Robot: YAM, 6 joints.
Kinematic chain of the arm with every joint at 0, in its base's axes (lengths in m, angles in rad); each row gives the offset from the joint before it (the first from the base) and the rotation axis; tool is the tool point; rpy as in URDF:
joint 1: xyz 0 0 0.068 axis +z
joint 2: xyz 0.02 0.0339 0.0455 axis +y
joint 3: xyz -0.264 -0.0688 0 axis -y
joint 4: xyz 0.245 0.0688 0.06 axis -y
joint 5: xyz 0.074 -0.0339 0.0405 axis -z
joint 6: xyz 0.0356 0 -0.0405 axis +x
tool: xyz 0 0 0 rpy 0 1.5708 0
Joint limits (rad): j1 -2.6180..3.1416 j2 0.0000..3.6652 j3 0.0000..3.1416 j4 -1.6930..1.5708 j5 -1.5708..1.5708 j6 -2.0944..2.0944
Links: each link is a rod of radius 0.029 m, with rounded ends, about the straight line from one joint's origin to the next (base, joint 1, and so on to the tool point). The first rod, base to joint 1, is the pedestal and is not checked.
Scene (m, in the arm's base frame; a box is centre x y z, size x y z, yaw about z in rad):
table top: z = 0
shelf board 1: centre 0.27 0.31 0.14 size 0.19 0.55 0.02 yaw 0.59
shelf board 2: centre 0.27 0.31 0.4 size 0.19 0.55 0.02 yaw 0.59
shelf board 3: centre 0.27 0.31 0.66 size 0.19 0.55 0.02 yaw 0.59
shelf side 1: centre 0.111 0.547 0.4 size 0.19 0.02 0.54 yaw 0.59
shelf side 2: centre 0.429 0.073 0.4 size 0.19 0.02 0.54 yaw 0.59
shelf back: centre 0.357 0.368 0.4 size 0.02 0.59 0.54 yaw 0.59
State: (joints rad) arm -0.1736 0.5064 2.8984 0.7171 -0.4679 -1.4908
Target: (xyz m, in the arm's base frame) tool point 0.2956 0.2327 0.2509
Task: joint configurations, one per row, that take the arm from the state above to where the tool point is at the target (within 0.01 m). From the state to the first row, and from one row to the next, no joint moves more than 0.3 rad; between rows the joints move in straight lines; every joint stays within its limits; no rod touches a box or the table.
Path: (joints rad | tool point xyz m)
1: -0.0732 0.5468 2.6033 0.6079 -0.4905 -1.4908 | -0.4641 0.0508 0.4878
2: 0.0273 0.5871 2.3082 0.4987 -0.5132 -1.4908 | -0.3596 0.0077 0.5767
3: 0.1277 0.6275 2.0132 0.3896 -0.5358 -1.4908 | -0.2293 -0.0111 0.6228
4: 0.2281 0.6679 1.7181 0.2804 -0.5585 -1.4908 | -0.0945 -0.0026 0.6206
5: 0.3285 0.7083 1.4230 0.1712 -0.5811 -1.4908 | 0.0229 0.0285 0.5715
6: 0.4290 0.7486 1.1279 0.0620 -0.6038 -1.4908 | 0.1056 0.0705 0.4838
7: 0.5294 0.7890 0.8328 -0.0472 -0.6264 -1.4908 | 0.1439 0.1084 0.3712
8: 0.6298 0.8294 0.5378 -0.1563 -0.6491 -1.4908 | 0.1375 0.1269 0.2509
9: 0.6258 1.1045 0.7161 -0.0452 -0.6147 -1.4908 | 0.1860 0.1598 0.2688
10: 0.6218 1.3796 0.8944 0.0660 -0.5802 -1.4908 | 0.2401 0.1960 0.2693
11: 0.6178 1.6546 1.0727 0.1772 -0.5458 -1.4908 | 0.2956 0.2327 0.2509

